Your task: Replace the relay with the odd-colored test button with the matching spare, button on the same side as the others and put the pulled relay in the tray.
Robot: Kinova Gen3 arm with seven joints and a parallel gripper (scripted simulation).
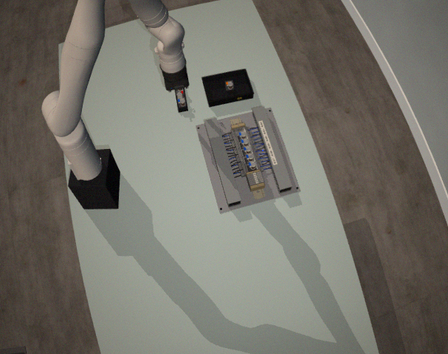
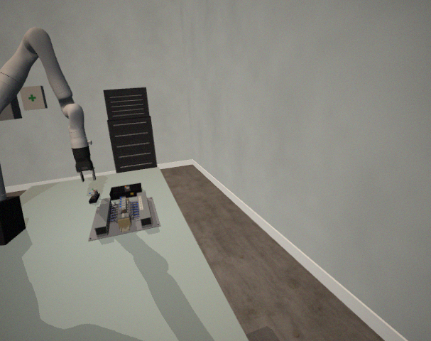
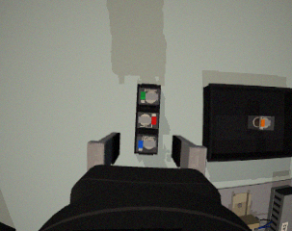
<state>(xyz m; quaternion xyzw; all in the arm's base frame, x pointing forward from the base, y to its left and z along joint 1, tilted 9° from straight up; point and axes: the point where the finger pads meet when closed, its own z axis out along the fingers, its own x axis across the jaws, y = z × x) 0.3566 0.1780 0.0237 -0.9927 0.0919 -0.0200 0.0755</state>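
Right now my hand is 120 mm above the spare holder, 20 mm to the right of it and 10 mm short of it. Also, from my hand: black tray: 170 mm ahead, 110 mm below, 10 mm to the right.
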